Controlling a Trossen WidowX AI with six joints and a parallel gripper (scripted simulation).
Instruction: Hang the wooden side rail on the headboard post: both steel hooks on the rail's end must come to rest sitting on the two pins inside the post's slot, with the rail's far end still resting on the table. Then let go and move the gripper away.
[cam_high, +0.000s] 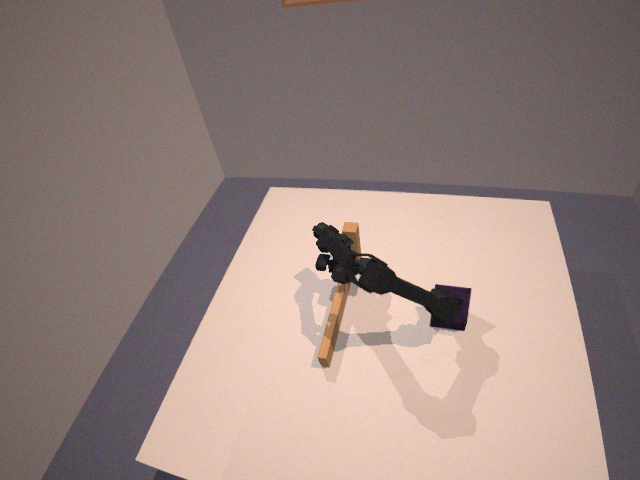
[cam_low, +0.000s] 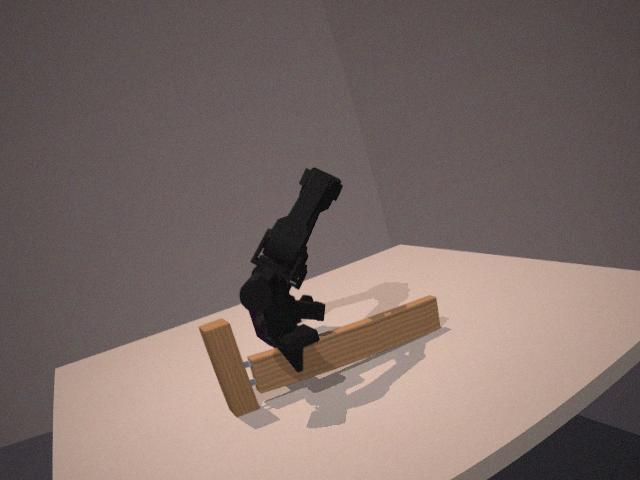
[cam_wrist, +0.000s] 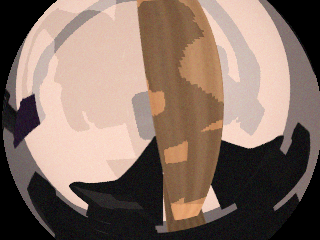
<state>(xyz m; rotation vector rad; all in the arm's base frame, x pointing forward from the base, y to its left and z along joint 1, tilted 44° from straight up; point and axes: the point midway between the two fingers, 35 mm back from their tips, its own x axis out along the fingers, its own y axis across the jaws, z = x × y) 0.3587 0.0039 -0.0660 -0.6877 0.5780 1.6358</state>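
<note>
The headboard post is 12 cm to the right of my gripper tip, 4 cm above it and 2 cm ahead of it.
</note>
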